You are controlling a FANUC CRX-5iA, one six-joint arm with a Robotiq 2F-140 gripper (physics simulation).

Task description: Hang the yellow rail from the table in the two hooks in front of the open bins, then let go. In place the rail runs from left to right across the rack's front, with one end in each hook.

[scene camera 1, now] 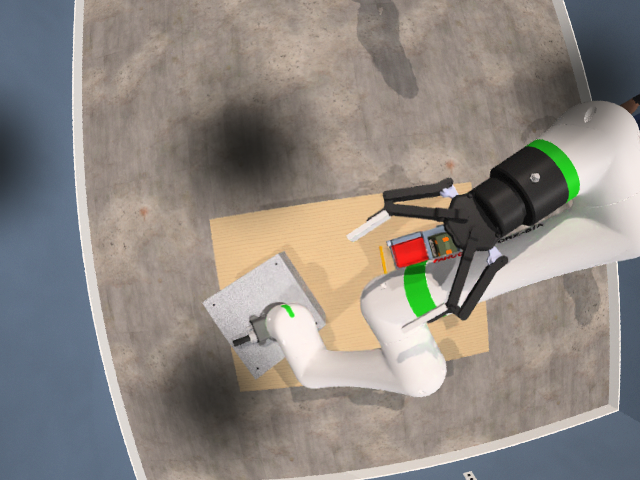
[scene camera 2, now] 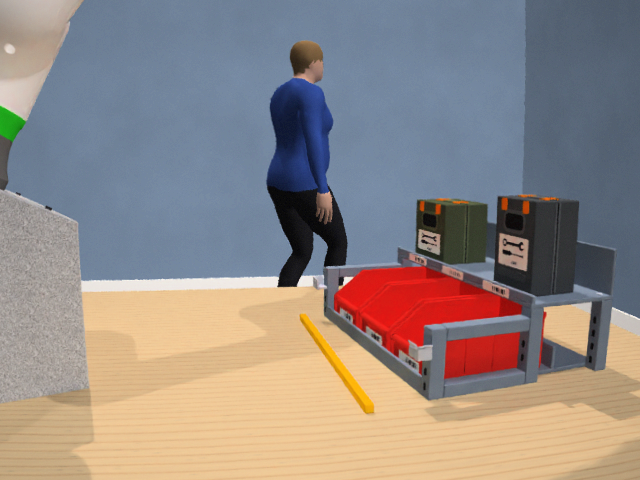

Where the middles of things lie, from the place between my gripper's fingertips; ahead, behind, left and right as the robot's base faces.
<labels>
Now: the dark grey case [scene camera 2: 536,236] 43 cm ahead of my hand, 33 cm to the right of it and 78 cm below it. From my hand the other things lie so: yellow rail [scene camera 2: 360,396] (18 cm ahead, 22 cm to the right, 94 cm below).
</labels>
